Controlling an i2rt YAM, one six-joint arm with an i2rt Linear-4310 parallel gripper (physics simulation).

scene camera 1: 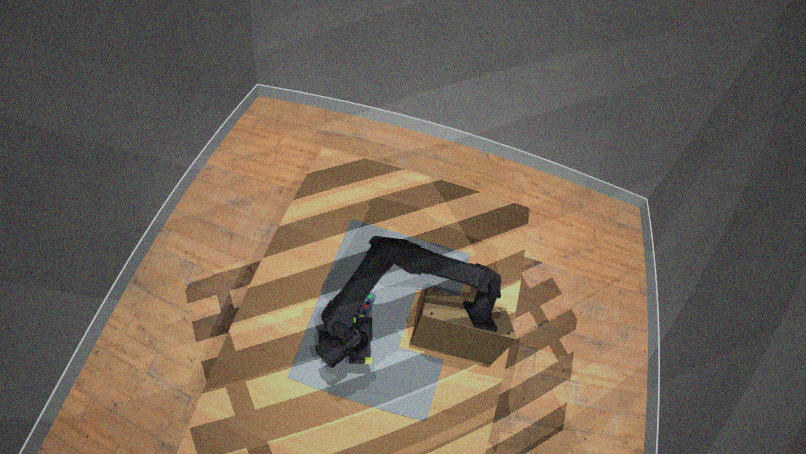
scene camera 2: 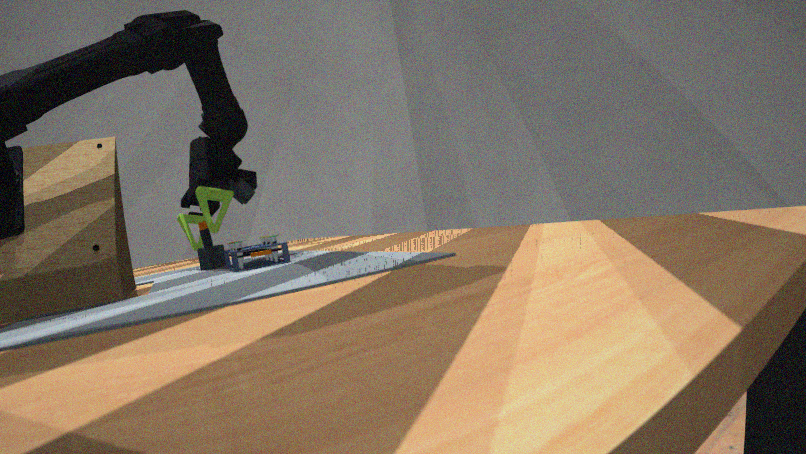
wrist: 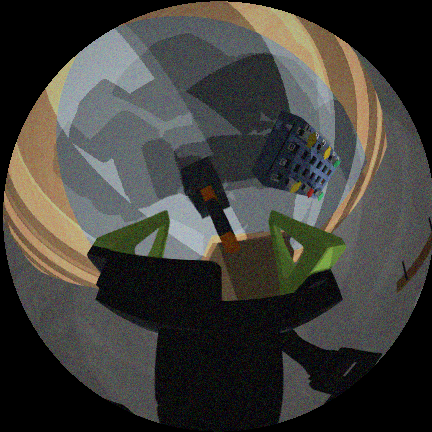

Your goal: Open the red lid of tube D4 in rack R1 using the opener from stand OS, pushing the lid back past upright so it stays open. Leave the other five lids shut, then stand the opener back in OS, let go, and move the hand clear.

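Places are measured from the arm's base along level axes (x ahead, y left, z up), in metres.
Where they show: gripper, fingertip midpoint: point(scene camera 2: 205, 242) point(wrist: 218, 215); arm's base, origin of the base link: point(scene camera 1: 478, 317).
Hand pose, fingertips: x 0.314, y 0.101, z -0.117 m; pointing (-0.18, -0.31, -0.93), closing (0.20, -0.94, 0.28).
Each offset is from my fingertips to the top centre of the thing. Level surfaces: height alone.
My gripper point(scene camera 1: 361, 340) point(scene camera 2: 205, 239) point(wrist: 218, 215) is open, its green fingers wide apart around the opener's upper part without closing on it. The dark opener {dx +0.005, dy +0.003, dz +0.037 m} point(scene camera 2: 206, 237) point(wrist: 221, 221) with orange parts stands in the black stand OS {dx +0.010, dy +0.008, dz -0.009 m} point(scene camera 2: 211, 258) point(wrist: 196, 174), leaning in the wrist view. Blue rack R1 {dx +0.053, dy -0.123, dz -0.007 m} point(scene camera 2: 285, 251) point(wrist: 274, 147) stands beside it. The red lid {dx +0.023, dy -0.125, dz -0.007 m} point(wrist: 310, 193) of tube D4 is between a yellow lid {dx +0.029, dy -0.087, dz -0.007 m} point(wrist: 296, 187) and a green lid {dx +0.018, dy -0.163, dz -0.007 m} point(wrist: 320, 196). The other row shows two yellow lids and a green one. The lids are too small to tell their angles.
A large wooden box point(scene camera 1: 459, 338) point(scene camera 2: 67, 225) point(wrist: 255, 270) stands by the arm's base, on the other side of the stand from the rack in scene camera 2. A grey-blue mat {dz -0.049 m} point(scene camera 1: 394, 394) point(scene camera 2: 360, 266) lies under the rack and stand.
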